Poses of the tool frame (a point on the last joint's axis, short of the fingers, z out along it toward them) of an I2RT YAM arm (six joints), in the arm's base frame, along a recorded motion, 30 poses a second.
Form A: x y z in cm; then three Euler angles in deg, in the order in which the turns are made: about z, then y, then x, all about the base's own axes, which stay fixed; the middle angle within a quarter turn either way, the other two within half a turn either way.
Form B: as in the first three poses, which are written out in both.
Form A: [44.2 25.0 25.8 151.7 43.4 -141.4]
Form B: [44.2 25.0 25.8 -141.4 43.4 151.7]
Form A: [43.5 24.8 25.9 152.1 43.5 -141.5]
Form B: [43.5 24.8 25.9 -141.5 43.5 152.1]
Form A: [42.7 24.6 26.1 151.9 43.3 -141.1]
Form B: [42.7 24.6 26.1 -141.1 43.3 151.9]
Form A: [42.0 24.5 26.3 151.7 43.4 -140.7]
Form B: [42.0 24.5 26.3 -140.7 43.4 151.7]
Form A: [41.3 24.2 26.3 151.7 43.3 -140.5]
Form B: [41.3 24.2 26.3 -140.5 43.3 151.7]
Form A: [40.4 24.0 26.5 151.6 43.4 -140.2]
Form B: [40.4 24.0 26.5 -140.2 43.4 151.6]
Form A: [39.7 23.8 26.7 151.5 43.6 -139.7]
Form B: [39.7 23.8 26.7 -139.7 43.6 151.5]
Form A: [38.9 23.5 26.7 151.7 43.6 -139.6]
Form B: [38.9 23.5 26.7 -139.6 43.6 151.7]
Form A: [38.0 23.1 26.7 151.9 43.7 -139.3]
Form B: [38.0 23.1 26.7 -139.3 43.7 151.9]
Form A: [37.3 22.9 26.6 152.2 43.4 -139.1]
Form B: [37.3 22.9 26.6 -139.1 43.4 152.2]
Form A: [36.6 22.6 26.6 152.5 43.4 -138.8]
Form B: [36.6 22.6 26.6 -138.8 43.4 152.5]
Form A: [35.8 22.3 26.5 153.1 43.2 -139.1]
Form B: [35.8 22.3 26.5 -139.1 43.2 153.1]
